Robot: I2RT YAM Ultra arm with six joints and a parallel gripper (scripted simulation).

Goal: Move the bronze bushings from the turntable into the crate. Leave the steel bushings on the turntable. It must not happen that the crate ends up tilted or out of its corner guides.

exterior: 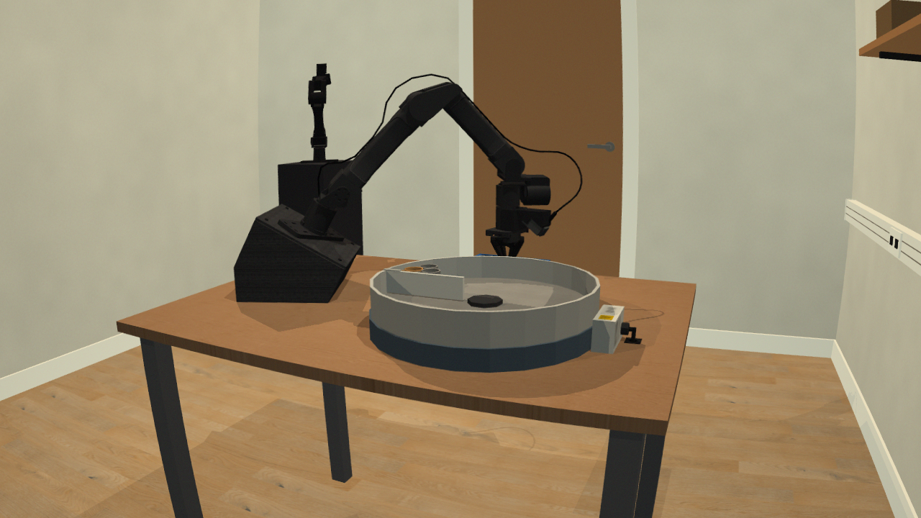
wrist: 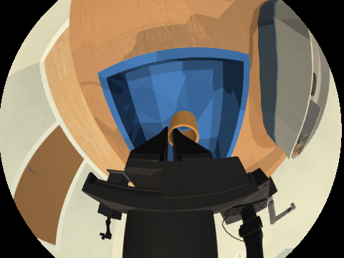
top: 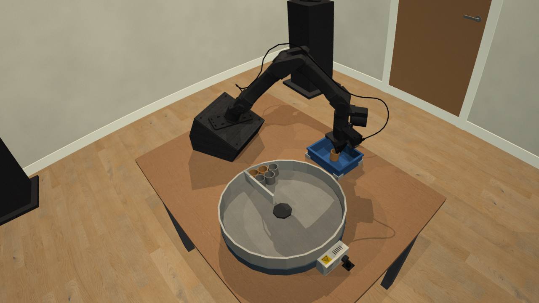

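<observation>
My hand is 2 cm to the left of the blue crate and 1 cm above it. Also, from my hand: grey turntable (37 cm to the right, 12 cm ahead, 1 cm above).
</observation>
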